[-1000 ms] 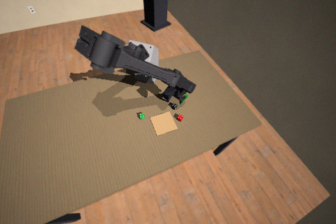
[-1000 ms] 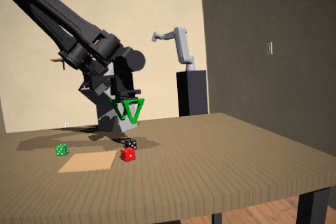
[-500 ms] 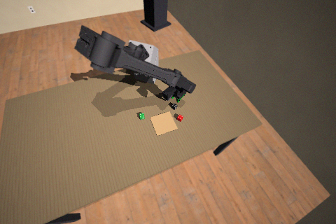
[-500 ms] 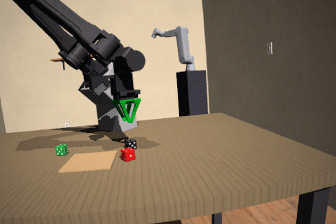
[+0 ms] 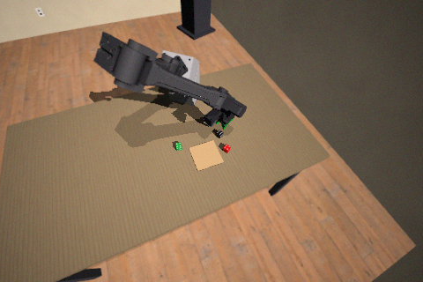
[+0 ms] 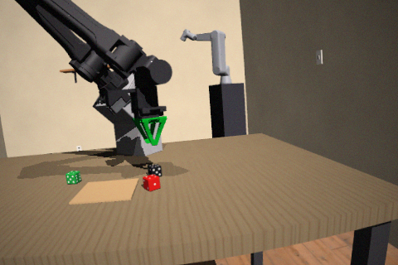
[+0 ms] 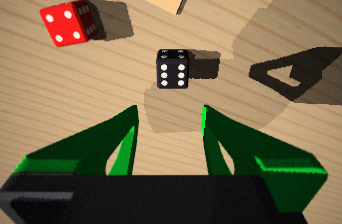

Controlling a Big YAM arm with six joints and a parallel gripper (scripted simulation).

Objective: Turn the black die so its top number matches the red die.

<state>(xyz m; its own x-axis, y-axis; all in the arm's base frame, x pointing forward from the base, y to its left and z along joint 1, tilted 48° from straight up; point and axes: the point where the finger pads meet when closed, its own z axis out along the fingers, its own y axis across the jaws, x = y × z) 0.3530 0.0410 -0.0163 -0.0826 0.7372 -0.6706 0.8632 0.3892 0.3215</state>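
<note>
The black die lies 80 mm below my hand. Round my hand: red die (90 mm ahead, 30 mm to the right, 80 mm below); then tan mat (40 mm ahead, 140 mm to the right, 100 mm below); then green die (80 mm behind, 220 mm to the right, 80 mm below).
</note>
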